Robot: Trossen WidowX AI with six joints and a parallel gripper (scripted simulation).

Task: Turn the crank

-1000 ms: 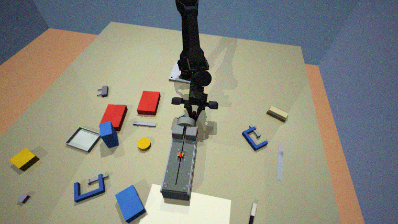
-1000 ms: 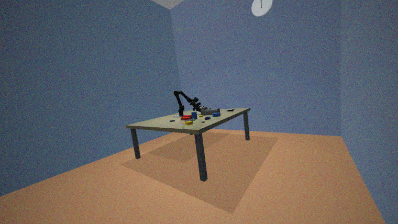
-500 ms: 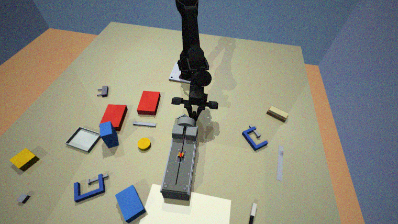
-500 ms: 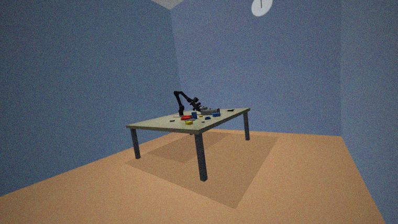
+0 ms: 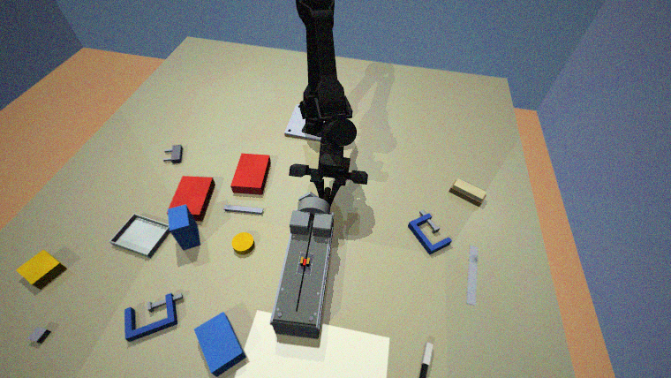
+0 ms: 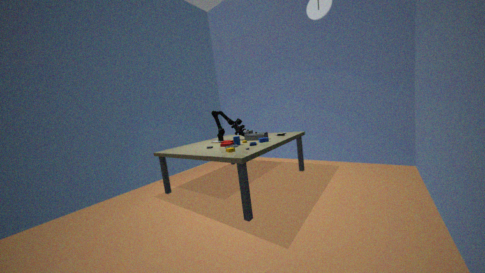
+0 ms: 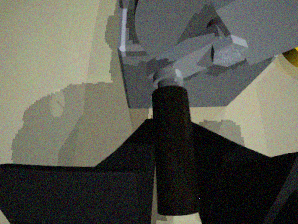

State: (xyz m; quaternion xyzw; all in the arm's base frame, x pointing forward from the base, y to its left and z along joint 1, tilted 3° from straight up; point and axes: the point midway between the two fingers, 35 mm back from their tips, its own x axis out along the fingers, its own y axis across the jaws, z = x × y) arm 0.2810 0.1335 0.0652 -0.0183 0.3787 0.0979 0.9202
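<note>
Now: gripper tip 2 cm past the dark crank handle and 2 cm below it. From my gripper tip the other things lie so: tan block: 20 cm behind, 34 cm to the left, 3 cm below; then red pointer: 17 cm ahead, 1 cm to the left, 4 cm above; then grey strip: 3 cm ahead, 37 cm to the left, 4 cm below.
</note>
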